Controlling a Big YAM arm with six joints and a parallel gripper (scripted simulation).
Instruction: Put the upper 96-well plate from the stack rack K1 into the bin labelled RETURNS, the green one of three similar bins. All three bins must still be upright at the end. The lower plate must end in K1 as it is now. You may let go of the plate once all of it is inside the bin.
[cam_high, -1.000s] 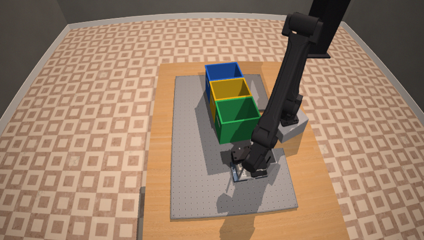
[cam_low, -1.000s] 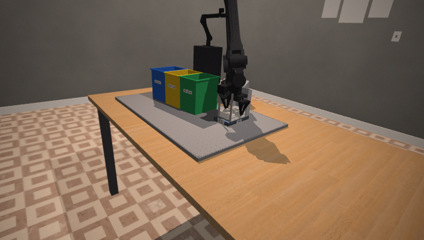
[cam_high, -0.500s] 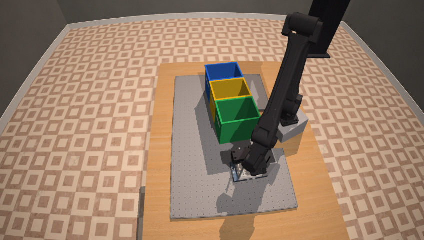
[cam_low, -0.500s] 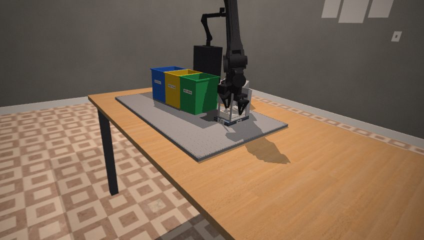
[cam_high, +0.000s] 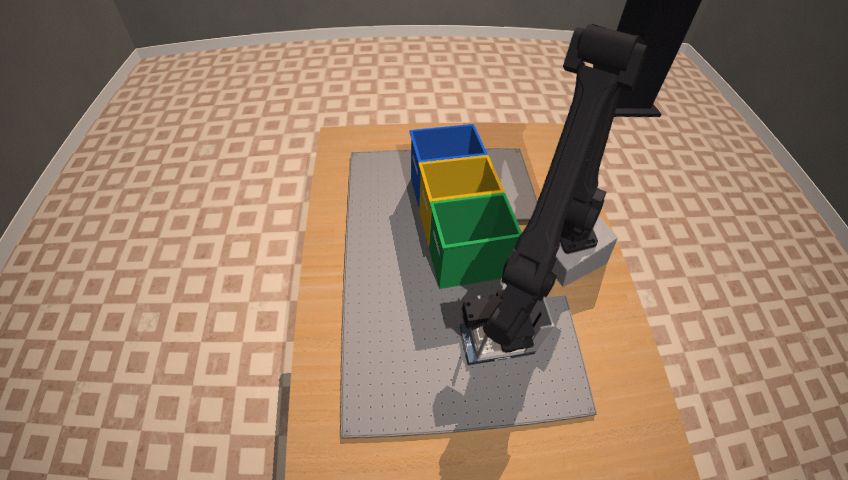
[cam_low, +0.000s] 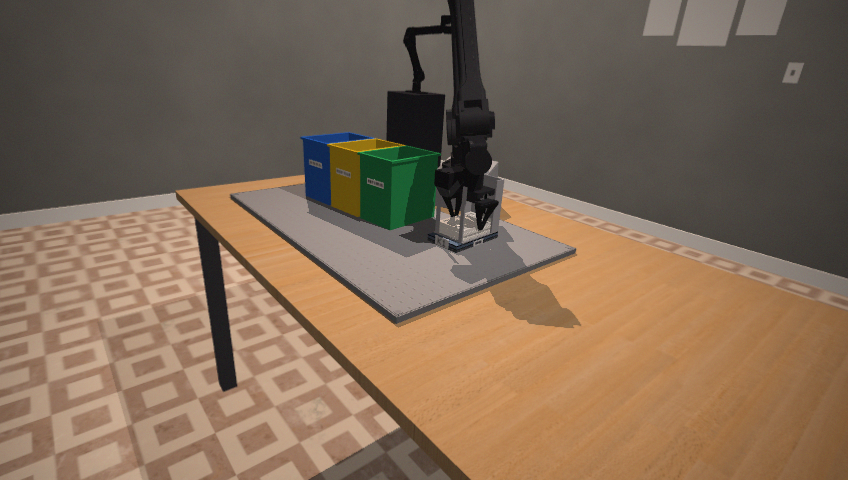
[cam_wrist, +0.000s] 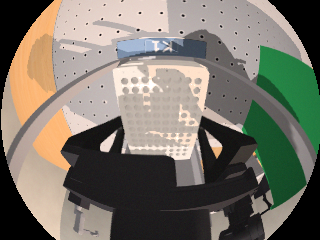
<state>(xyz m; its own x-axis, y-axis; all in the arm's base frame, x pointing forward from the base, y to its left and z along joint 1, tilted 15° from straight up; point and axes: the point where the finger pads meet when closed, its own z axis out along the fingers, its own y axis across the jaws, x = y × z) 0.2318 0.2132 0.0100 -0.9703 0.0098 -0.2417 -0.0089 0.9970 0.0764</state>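
The white 96-well plate is right at my hand. Round my hand: yellow bin (35 cm to the right, 5 cm ahead, 5 cm above); then blue bin (48 cm to the right, 5 cm ahead, 5 cm above); then green bin (22 cm to the right, 5 cm above, 4 cm ahead).
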